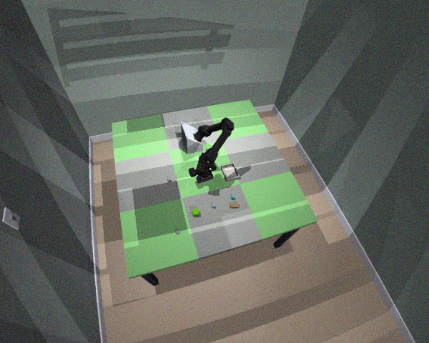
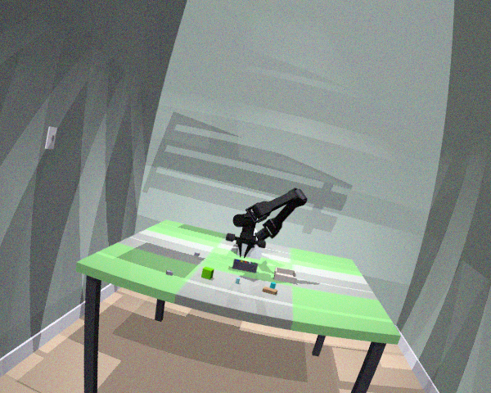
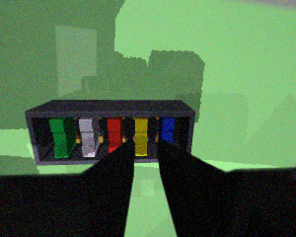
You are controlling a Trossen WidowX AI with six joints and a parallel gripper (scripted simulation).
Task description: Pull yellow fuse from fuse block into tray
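The yellow fuse is 3 cm below my gripper tip. From my gripper tip the other things lie so: red fuse (3 cm below, 2 cm to the left); then tray (22 cm to the left, 5 cm below, 1 cm behind); then blue fuse (3 cm below, 2 cm to the right).
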